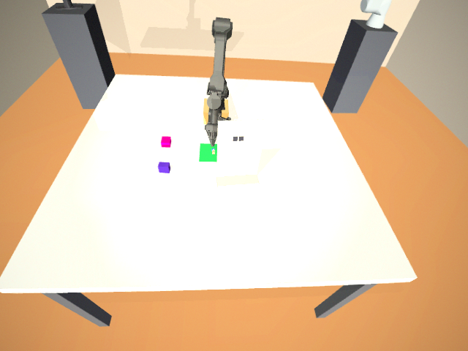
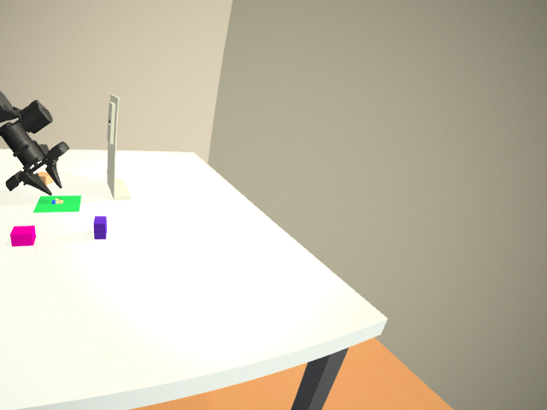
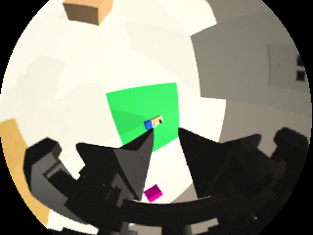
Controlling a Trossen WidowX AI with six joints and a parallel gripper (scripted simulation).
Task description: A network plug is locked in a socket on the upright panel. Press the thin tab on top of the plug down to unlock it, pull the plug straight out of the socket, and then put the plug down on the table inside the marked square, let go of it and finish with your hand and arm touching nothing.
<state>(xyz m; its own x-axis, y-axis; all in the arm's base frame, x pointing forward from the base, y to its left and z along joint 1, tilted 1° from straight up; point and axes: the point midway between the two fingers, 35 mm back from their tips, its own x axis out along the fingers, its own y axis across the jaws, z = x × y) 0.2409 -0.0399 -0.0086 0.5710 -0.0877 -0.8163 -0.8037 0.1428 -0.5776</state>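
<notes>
My gripper tip is 30 mm above the network plug. Round my gripper tip: green marked square (30 mm below); upright panel (170 mm ahead, 100 mm above, 90 mm to the left).
</notes>
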